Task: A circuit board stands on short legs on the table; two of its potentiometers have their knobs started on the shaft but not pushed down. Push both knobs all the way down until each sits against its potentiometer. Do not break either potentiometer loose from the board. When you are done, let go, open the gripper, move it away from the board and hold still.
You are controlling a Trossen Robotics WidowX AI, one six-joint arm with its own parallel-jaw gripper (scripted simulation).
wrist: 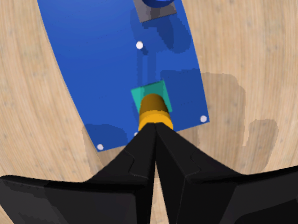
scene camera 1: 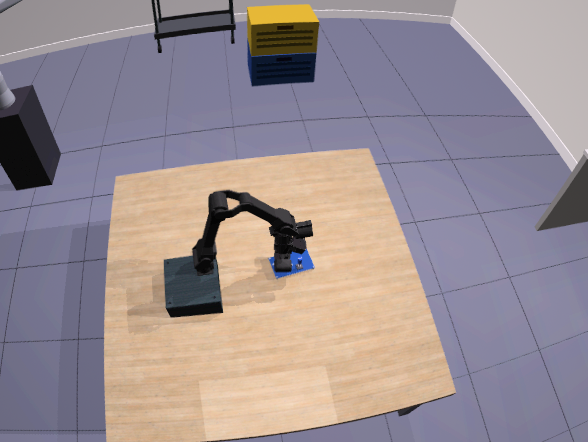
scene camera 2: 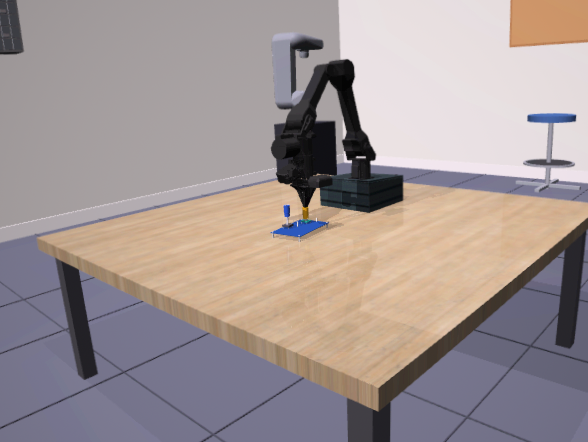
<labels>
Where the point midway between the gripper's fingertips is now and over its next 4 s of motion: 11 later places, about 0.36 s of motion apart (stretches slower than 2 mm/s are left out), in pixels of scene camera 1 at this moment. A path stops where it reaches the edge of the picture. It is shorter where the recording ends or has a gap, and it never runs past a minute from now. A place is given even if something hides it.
The gripper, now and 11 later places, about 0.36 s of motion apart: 281,261; 281,259; 280,260; 282,260; 285,258; 286,257; 289,255; 292,255; 295,254; 297,253; 299,252; 300,251
</labels>
